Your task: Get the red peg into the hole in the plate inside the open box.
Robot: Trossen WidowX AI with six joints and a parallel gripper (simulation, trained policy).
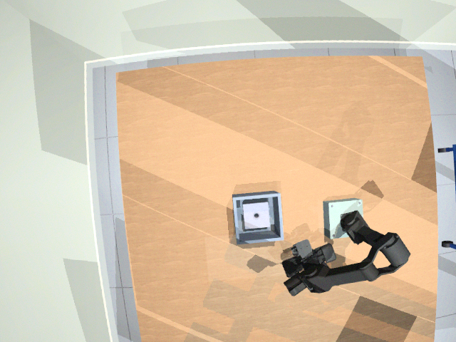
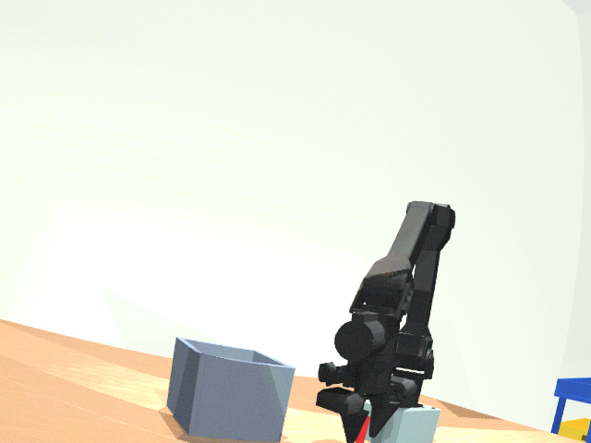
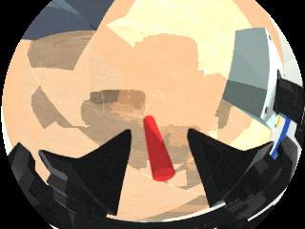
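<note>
The red peg lies 10 mm ahead of my gripper tip and 10 mm above it.
</note>
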